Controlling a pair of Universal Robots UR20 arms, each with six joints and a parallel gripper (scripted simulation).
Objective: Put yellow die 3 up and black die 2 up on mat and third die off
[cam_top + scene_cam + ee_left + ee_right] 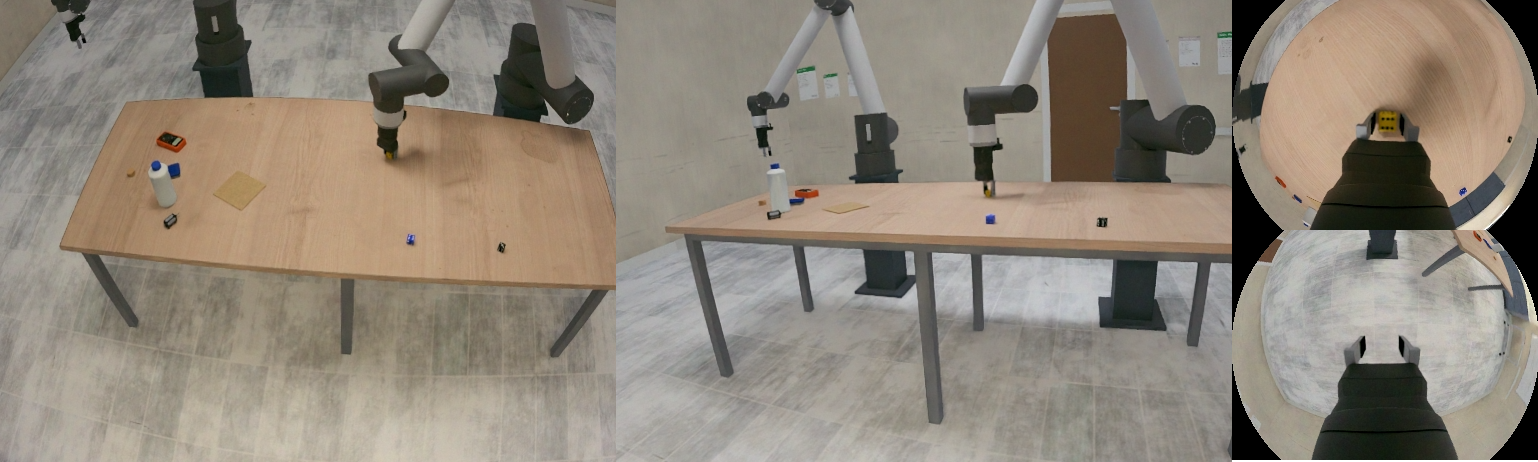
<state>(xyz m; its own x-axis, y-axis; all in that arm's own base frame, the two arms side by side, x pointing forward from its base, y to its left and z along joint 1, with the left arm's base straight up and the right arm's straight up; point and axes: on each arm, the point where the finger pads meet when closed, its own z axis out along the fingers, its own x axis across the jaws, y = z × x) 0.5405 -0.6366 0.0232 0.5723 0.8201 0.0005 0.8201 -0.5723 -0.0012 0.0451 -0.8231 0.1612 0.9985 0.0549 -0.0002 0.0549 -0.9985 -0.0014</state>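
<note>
Now: the yellow die 1 cm below my left hand. Also, from my left hand: black die: 46 cm to the left, 35 cm ahead, 1 cm below; tan mat: 51 cm to the right, 27 cm ahead, 2 cm below; blue die: 38 cm ahead, 12 cm to the left, 1 cm below.
</note>
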